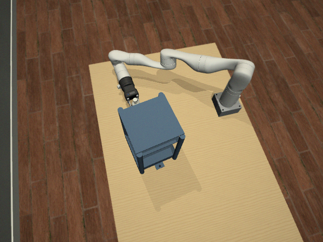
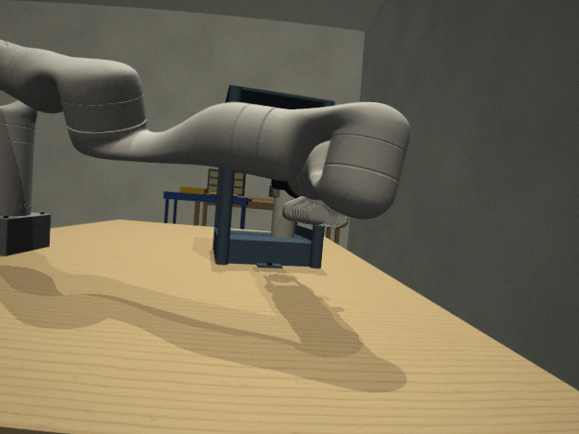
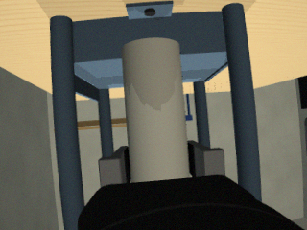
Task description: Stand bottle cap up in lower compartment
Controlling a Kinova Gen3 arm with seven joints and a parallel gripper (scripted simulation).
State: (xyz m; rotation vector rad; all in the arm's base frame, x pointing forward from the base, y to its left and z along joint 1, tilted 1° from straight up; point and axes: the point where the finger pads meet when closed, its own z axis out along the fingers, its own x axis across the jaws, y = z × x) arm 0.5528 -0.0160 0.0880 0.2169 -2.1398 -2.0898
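Right now the pale bottle is 2 cm above my hand. Also, from my hand: blue shelving unit: 20 cm to the left, 5 cm behind, 3 cm above.
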